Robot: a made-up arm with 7 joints.
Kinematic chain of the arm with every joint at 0, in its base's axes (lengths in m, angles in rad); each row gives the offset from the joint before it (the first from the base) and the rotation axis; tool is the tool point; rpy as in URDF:
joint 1: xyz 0 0 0.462 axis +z
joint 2: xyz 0 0 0 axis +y
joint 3: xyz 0 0 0.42 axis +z
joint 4: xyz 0.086 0 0 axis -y
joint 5: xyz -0.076 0 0.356 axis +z
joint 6: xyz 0 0 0 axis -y
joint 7: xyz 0.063 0 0 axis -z
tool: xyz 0 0 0 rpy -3.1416 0 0
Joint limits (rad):
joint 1: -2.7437..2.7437
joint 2: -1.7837..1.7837
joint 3: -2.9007..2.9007
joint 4: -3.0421..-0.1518
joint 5: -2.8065..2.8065
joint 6: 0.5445..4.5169
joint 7: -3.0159..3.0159
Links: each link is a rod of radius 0.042 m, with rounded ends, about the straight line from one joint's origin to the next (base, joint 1, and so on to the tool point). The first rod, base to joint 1, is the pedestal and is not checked.
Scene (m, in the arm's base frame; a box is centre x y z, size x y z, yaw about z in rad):
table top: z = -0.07
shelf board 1: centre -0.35 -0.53 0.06 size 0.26 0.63 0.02 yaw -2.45
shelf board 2: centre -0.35 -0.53 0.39 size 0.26 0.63 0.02 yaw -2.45
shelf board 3: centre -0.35 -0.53 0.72 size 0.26 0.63 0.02 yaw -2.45
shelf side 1: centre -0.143 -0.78 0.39 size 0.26 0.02 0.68 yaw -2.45
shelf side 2: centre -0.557 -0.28 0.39 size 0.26 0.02 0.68 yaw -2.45
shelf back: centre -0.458 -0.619 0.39 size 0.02 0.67 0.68 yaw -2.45
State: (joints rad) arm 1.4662 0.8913 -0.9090 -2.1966 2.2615 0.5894 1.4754
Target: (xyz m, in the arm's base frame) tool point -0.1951 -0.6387 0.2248
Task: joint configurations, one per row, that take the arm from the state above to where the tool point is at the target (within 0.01 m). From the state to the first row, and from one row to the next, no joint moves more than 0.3 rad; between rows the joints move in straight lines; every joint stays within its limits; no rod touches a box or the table.
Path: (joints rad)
1: 1.6791 0.6227 -0.6357 -2.0927 2.2211 0.5819 1.4520
2: 1.8920 0.3542 -0.3625 -1.9888 2.1808 0.5744 1.4286
3: 2.1050 0.0856 -0.0892 -1.8849 2.1404 0.5670 1.4053
4: 2.3179 -0.1829 0.1841 -1.7810 2.1000 0.5595 1.3819
5: 2.5308 -0.4515 0.4574 -1.6770 2.0597 0.5520 1.3585
6: 2.7437 -0.7200 0.7306 -1.5731 2.0193 0.5445 1.3351
7: 2.6716 -0.9627 1.0246 -1.7021 2.0344 0.5445 1.3702
8: 2.5995 -1.2055 1.3186 -1.8310 2.0495 0.5445 1.4053
9: 2.5274 -1.4482 1.6126 -1.9599 2.0646 0.5445 1.4403
10: 2.4552 -1.6909 1.9066 -2.0889 2.0797 0.5445 1.4754
11: 2.2442 -1.7373 1.8292 -1.8329 2.1228 0.5445 1.4754
12: 2.0331 -1.7837 1.7518 -1.5770 2.1659 0.5445 1.4754

